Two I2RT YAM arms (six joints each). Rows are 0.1 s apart.
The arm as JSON. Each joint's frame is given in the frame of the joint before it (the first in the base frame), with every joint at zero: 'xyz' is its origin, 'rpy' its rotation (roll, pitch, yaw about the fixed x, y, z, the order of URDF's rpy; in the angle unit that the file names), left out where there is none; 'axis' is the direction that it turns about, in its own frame. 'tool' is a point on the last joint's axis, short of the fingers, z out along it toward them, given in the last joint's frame.
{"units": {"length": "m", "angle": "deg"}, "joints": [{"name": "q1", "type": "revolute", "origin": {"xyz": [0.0, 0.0, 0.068]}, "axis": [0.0, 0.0, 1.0]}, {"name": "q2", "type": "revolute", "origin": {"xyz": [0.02, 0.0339, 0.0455]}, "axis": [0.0, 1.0, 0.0]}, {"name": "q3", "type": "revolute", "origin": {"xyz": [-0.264, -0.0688, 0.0]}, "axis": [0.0, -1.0, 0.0]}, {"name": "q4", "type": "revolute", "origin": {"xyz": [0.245, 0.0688, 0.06]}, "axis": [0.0, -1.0, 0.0]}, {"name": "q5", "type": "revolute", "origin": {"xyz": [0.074, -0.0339, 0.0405]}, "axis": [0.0, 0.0, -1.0]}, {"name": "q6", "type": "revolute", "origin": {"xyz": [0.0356, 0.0, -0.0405]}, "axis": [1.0, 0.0, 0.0]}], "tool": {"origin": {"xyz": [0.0, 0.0, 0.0], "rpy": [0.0, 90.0, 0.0]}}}
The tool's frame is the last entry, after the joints.
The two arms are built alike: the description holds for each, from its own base.
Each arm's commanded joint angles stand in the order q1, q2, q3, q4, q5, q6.
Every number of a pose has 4 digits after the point.
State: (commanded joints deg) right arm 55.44 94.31 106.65 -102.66 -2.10 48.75; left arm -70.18 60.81 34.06 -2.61 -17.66 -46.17
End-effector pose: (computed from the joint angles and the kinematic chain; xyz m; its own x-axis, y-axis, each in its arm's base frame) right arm 0.1497 0.2196 0.3782 -0.9927 -0.1166 0.0312 -0.1161 0.9930 0.0200; left arm 0.0885 -0.2137 0.2344 -0.6971 -0.0931 -0.7109 0.4388 0.7287 -0.5257
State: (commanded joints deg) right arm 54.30 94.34 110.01 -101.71 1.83 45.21; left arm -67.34 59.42 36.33 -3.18 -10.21 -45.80
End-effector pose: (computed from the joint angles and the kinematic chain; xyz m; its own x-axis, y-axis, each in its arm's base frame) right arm 0.1569 0.2164 0.3914 -0.9853 -0.1556 -0.0713 -0.1578 0.9871 0.0266; left arm 0.0953 -0.2120 0.2516 -0.7261 -0.0922 -0.6814 0.4682 0.6594 -0.5882
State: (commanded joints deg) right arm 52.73 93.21 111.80 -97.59 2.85 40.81; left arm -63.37 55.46 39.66 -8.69 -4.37 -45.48
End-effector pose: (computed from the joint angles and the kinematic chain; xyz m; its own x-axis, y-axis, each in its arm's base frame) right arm 0.1642 0.2128 0.4045 -0.9656 -0.1910 -0.1763 -0.2087 0.9740 0.0878; left arm 0.1020 -0.1973 0.2766 -0.7436 -0.1030 -0.6606 0.4707 0.6210 -0.6267
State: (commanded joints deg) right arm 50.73 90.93 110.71 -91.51 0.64 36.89; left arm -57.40 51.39 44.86 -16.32 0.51 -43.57
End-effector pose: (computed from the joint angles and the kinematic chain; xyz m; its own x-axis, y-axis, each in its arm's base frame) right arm 0.1705 0.2079 0.4128 -0.9441 -0.2064 -0.2571 -0.2566 0.9497 0.1797; left arm 0.1110 -0.1741 0.3090 -0.7353 -0.1295 -0.6653 0.4694 0.6108 -0.6377
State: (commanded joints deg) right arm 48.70 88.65 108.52 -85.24 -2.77 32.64; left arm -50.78 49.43 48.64 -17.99 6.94 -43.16
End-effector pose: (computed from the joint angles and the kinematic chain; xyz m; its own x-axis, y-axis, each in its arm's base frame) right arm 0.1766 0.2036 0.4175 -0.9171 -0.2277 -0.3272 -0.3195 0.9107 0.2618; left arm 0.1216 -0.1558 0.3355 -0.7240 -0.1868 -0.6640 0.4745 0.5638 -0.6760
